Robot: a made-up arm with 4 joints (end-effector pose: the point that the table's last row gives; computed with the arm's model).
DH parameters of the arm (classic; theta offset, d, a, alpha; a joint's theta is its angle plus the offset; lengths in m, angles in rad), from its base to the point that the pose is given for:
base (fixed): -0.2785 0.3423 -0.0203 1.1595
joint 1: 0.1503 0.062 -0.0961 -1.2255
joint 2: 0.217 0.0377 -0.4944 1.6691
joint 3: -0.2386 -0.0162 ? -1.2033
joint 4: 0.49 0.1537 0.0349 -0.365
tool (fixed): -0.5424 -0.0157 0 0
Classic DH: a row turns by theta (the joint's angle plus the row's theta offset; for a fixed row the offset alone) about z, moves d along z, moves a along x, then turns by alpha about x.
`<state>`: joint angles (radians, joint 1 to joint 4).
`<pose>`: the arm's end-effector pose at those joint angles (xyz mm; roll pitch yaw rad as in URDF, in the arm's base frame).
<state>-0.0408 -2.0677 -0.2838 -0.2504</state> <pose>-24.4 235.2 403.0 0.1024 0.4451 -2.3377</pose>
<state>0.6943 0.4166 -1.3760 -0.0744</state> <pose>-219.9 -330.7 36.6 -0.8027 0.6808 -0.1467</pose>
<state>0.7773 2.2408 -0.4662 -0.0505</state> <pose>34.9 -180.2 509.2 -1.0173 1.1254 1.5723</pose>
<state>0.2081 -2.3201 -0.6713 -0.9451</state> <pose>28.4 218.5 323.3 -0.9153 0.9713 2.7949</pose>
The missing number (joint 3, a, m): 0.1403
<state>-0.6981 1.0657 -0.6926 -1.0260</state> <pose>-282.0 -253.4 438.8 -1.3193 1.0643 -0.7741</pose>
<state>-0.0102 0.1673 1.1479 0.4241</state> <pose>-643.6 -116.6 560.8 -0.7609 -1.1811 1.0952</pose>
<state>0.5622 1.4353 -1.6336 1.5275</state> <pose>-41.6 -463.8 275.5 1.3852 0.7806 2.6324</pose>
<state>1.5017 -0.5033 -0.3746 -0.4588</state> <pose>-88.3 -164.9 12.2 0.4159 -0.8190 -0.4600</pose>
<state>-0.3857 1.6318 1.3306 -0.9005</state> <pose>-44.1 -545.8 611.2 0.9733 -0.1912 0.3034</pose>
